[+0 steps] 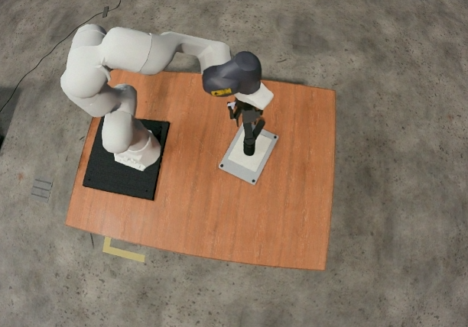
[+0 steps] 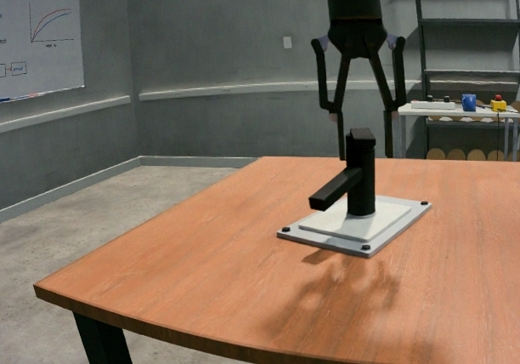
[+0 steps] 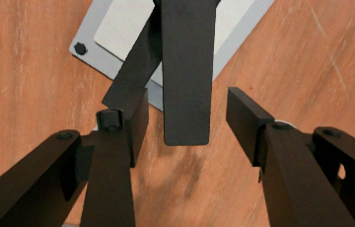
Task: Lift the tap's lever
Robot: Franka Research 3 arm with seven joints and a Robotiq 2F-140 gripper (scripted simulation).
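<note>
My gripper is now 1 cm short of the lever and 3 cm to the left of it. The rest, counted from my hand: black tap 2 cm ahead, 5 cm to the right, 5 cm below.
</note>
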